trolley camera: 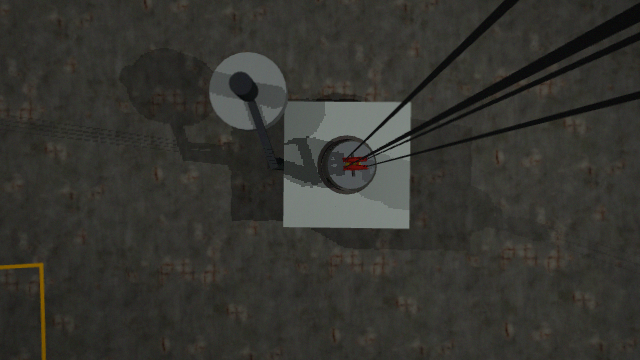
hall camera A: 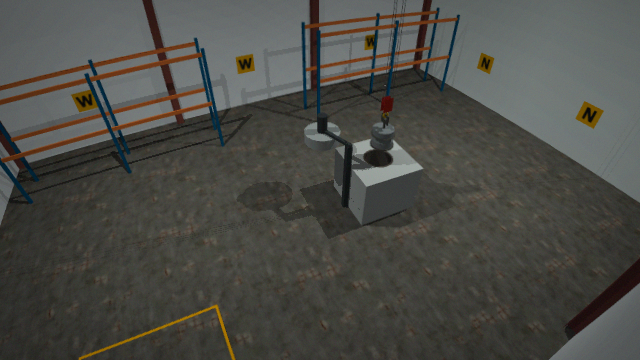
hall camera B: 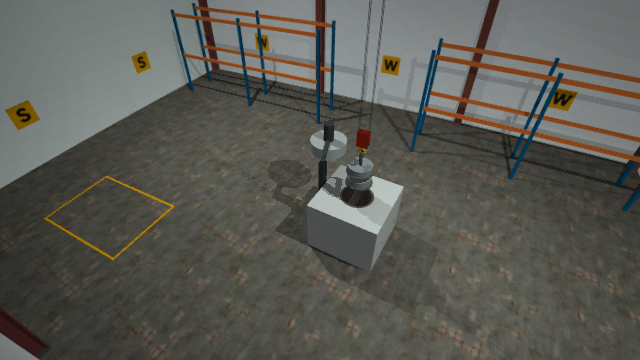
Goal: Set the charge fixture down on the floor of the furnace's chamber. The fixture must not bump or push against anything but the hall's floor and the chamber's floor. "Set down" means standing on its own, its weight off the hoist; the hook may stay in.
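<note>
The charge fixture [hall camera A: 382,136] [hall camera B: 359,175] [trolley camera: 345,181], a grey stack of round discs, hangs upright from the hook [hall camera A: 385,118] [hall camera B: 362,152] [trolley camera: 355,163] under the red hook block. The white furnace [hall camera A: 392,192] [hall camera B: 342,227] [trolley camera: 385,215] has a round dark opening [hall camera A: 377,159] [hall camera B: 357,198] in its top. The fixture hangs a little above this opening. In the trolley camera it covers most of the opening, and a dark crescent shows at its left. The chamber's floor is hidden.
The round white lid [hall camera A: 315,139] [hall camera B: 320,149] [trolley camera: 265,70] hangs from a dark swing arm [hall camera A: 346,175] [hall camera B: 322,172] [trolley camera: 260,125] beside the furnace. Blue and orange racks [hall camera A: 318,75] [hall camera B: 318,75] stand along the W wall. A yellow outline [hall camera A: 150,332] [hall camera B: 140,191] [trolley camera: 42,310] marks the hall's floor.
</note>
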